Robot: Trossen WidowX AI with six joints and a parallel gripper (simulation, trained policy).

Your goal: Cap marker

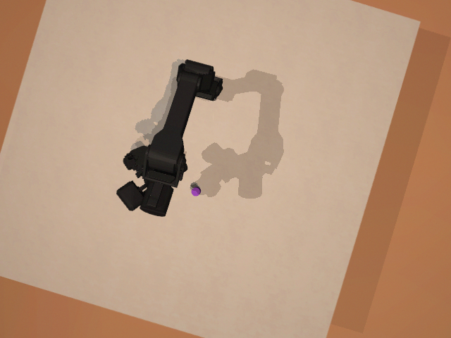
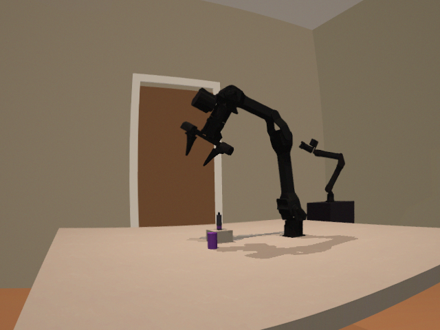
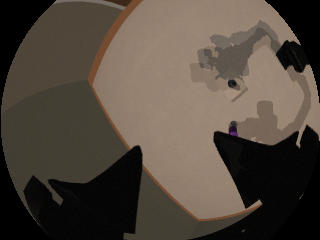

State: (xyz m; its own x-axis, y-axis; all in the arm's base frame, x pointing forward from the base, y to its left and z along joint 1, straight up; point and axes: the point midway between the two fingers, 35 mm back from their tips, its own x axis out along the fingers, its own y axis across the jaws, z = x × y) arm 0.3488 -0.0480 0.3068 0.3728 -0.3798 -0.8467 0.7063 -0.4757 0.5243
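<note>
Right now the purple cap is 12 cm to the left of my gripper tip and 25 cm below it. Also, from my gripper tip: holder block: 9 cm behind, 26 cm below; then dark marker: 9 cm behind, 20 cm below.
</note>
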